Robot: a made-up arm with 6 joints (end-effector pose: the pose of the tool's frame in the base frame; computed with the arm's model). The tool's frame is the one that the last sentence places. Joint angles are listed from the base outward.
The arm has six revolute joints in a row. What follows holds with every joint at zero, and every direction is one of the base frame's.
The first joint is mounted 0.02 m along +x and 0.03 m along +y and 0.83 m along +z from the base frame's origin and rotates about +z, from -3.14 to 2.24 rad.
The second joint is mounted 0.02 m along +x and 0.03 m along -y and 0.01 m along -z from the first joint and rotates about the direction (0, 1, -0.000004), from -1.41 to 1.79 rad.
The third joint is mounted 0.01 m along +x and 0.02 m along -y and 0.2 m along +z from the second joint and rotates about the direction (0, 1, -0.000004), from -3.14 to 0.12 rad.
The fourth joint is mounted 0.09 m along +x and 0.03 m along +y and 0.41 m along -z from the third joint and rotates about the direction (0, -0.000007, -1), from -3.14 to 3.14 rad.
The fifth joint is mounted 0.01 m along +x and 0.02 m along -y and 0.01 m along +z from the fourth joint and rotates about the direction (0, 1, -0.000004), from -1.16 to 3 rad.
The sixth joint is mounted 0.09 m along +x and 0.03 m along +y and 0.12 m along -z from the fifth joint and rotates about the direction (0, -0.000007, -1), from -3.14 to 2.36 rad.
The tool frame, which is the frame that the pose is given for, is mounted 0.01 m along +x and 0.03 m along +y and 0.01 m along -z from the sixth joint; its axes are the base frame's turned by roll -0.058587, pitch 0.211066 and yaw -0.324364 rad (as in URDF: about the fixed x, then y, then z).
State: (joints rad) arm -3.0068 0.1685 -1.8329 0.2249 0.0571 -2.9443
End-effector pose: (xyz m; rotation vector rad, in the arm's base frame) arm -0.5621 0.0057 1.2256 -0.7125 1.6875 -0.5020
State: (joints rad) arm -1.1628 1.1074 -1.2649 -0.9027 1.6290 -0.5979
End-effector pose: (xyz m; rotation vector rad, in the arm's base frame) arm 0.0377 -0.2446 0.4297 0.2864 1.7069 -0.0067
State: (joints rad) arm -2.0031 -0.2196 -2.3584 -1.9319 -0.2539 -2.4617
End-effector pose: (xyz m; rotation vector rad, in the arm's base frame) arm 0.0053 -0.1923 1.4804 0.5060 -2.8343 -1.0541
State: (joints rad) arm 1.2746 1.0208 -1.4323 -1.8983 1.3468 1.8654
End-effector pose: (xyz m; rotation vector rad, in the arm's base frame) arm 0.2734 0.5057 0.4703 -0.4463 -1.2853 0.4369
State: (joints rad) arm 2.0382 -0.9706 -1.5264 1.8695 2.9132 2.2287
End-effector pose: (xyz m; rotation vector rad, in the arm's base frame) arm -0.0503 -0.0606 1.2459 -0.8759 0.5221 1.1690
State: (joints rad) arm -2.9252 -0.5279 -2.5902 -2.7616 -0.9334 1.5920
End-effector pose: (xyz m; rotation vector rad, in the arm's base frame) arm 0.0120 -0.0224 1.3769 -2.1694 0.8470 -0.9610
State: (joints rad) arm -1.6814 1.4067 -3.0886 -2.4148 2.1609 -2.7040
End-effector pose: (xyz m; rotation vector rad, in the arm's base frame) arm -0.1440 -0.5341 1.0844 1.2109 2.0412 -0.2835
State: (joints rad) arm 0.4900 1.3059 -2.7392 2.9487 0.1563 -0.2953
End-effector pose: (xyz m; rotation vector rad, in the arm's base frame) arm 0.7227 0.3186 0.8081 2.0784 0.4589 -1.5824
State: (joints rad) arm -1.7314 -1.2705 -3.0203 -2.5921 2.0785 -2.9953
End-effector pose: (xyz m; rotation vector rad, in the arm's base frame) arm 0.0432 0.6599 0.8535 -0.3589 0.4549 -1.9520
